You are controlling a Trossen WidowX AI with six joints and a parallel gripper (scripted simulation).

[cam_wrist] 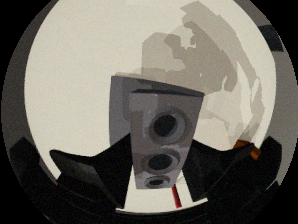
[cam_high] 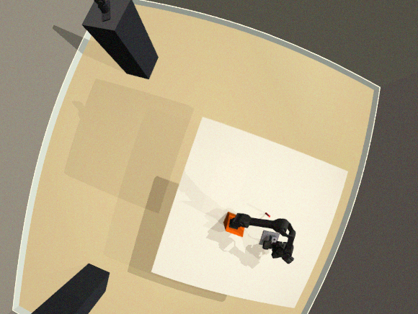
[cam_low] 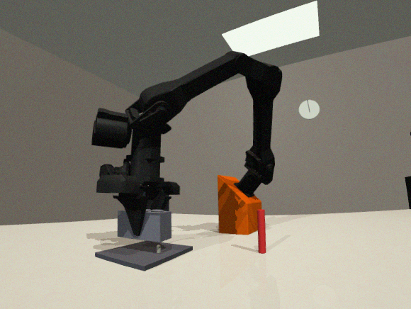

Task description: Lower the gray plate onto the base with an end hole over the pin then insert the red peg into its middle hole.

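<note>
The base lies 3 cm below my gripper tip and 2 cm to the left of it. Round my gripper tip: plate: 3 cm above; red peg: 19 cm to the left, 11 cm behind.
</note>
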